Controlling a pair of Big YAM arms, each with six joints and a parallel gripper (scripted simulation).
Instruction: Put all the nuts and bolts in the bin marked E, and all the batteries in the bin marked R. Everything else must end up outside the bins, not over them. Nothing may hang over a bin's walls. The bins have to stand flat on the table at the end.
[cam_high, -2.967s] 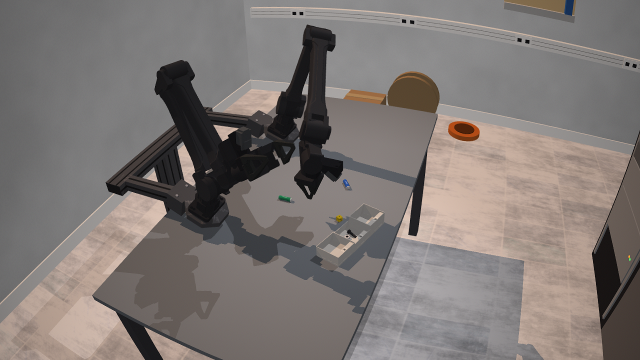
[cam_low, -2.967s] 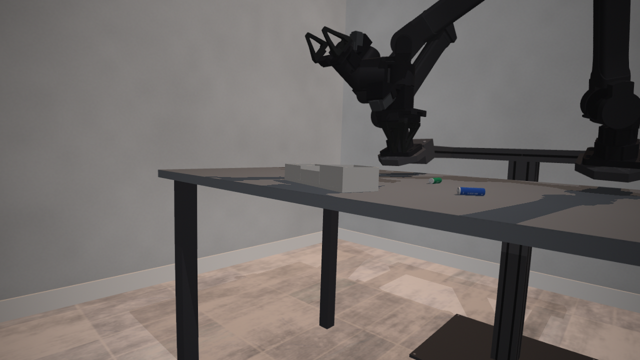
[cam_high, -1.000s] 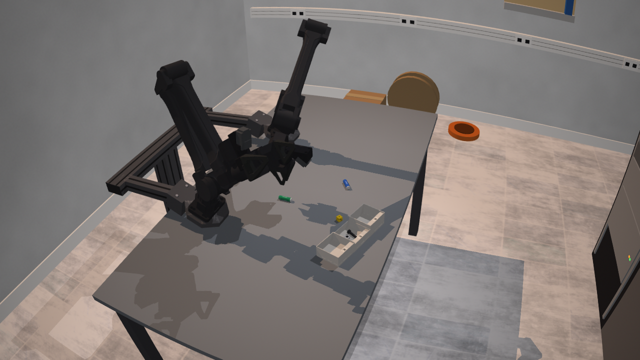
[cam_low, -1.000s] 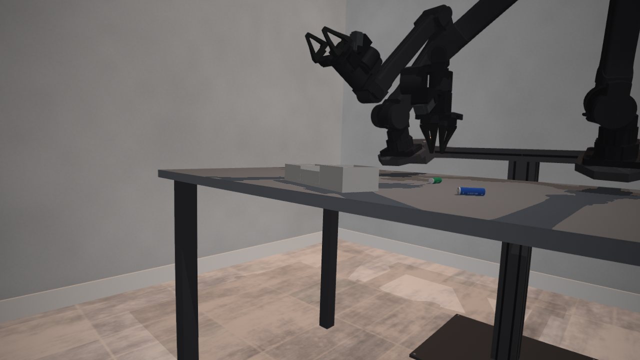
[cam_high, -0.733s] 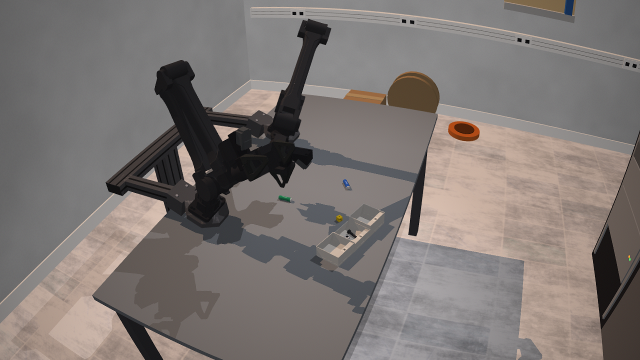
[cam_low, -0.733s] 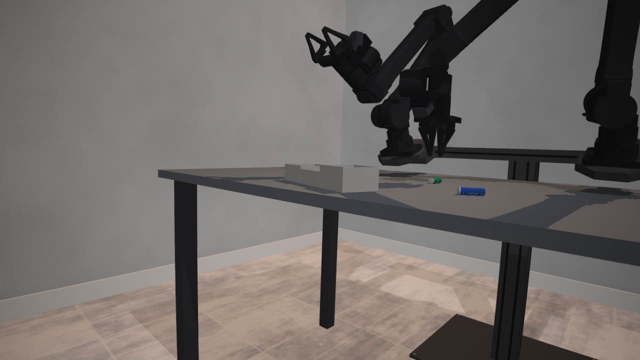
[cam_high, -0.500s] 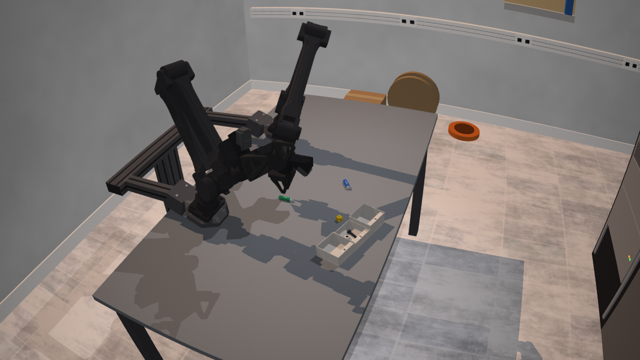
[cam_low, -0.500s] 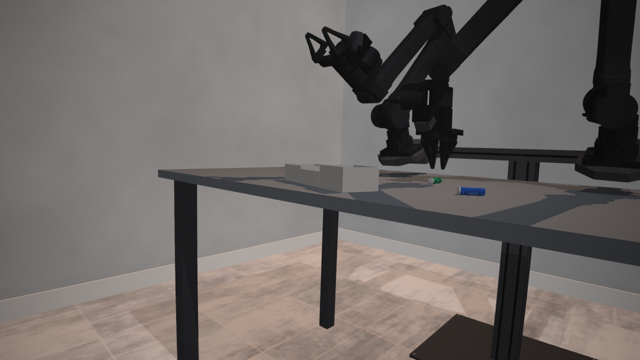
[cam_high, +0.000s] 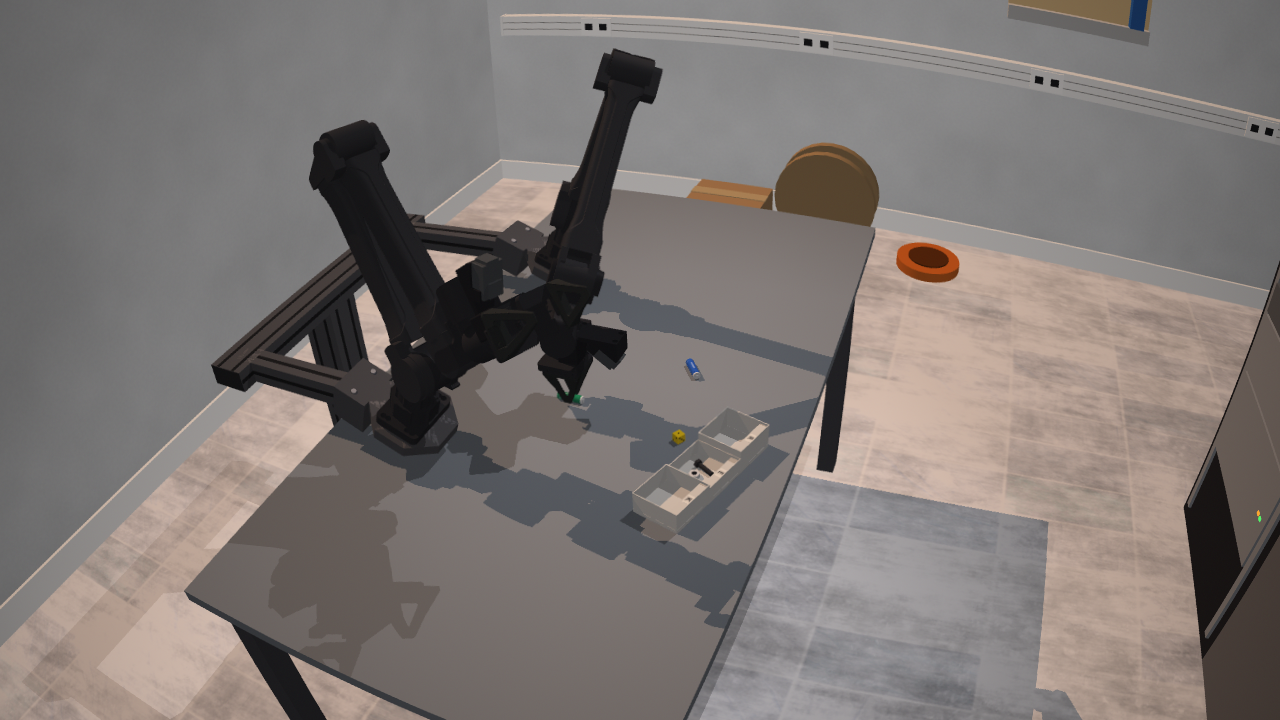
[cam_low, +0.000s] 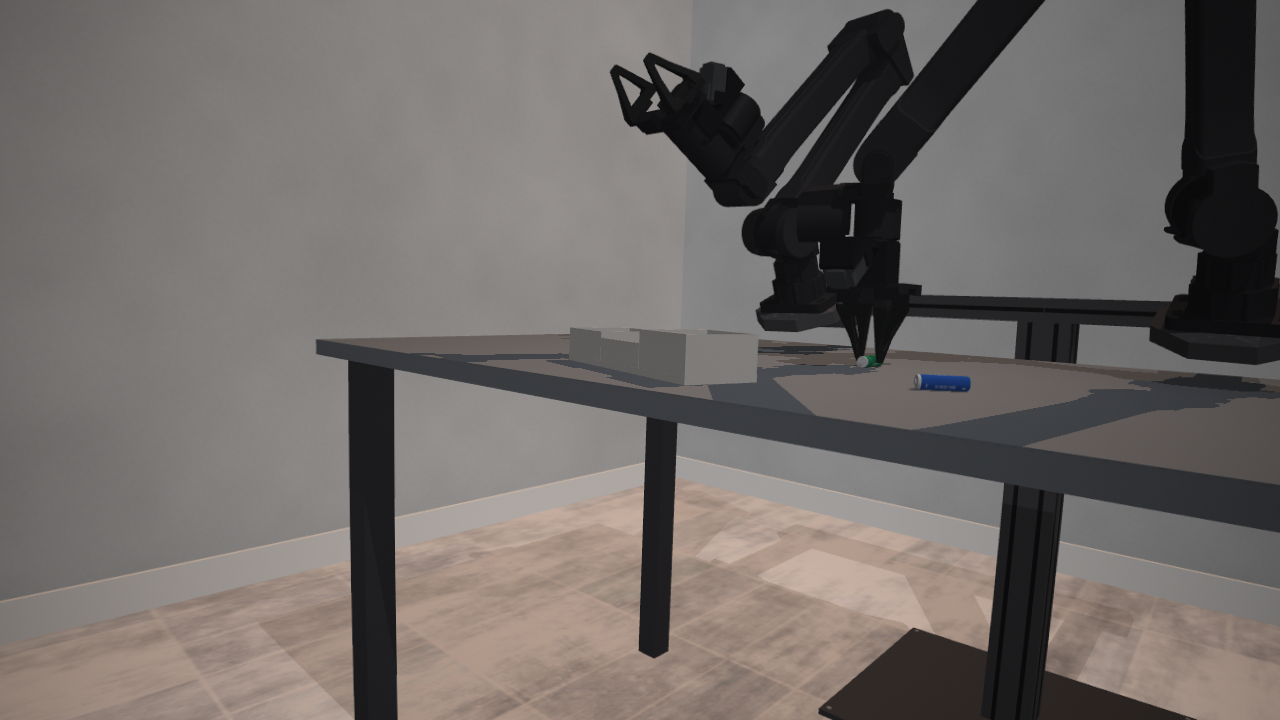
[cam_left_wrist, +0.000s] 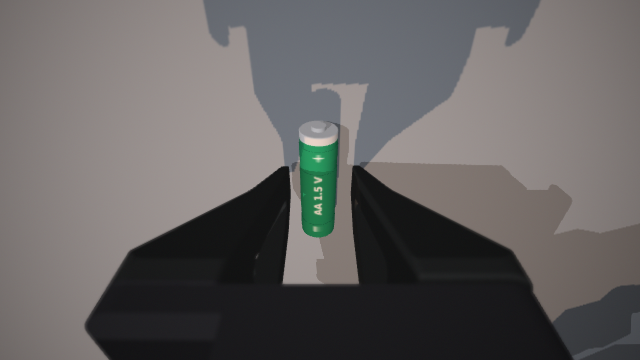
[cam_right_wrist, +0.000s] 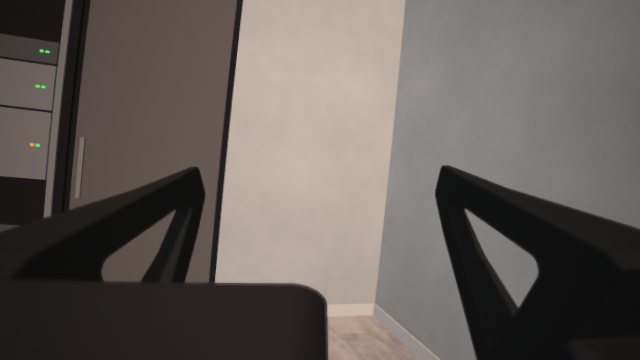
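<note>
The green battery is 10 mm below my left hand. From my left hand the other things lie so: yellow die (220 mm ahead, 40 mm to the right, 10 mm below); blue battery (170 mm ahead, 160 mm to the left, 10 mm below); black bolt (280 mm ahead, 100 mm to the right).
</note>
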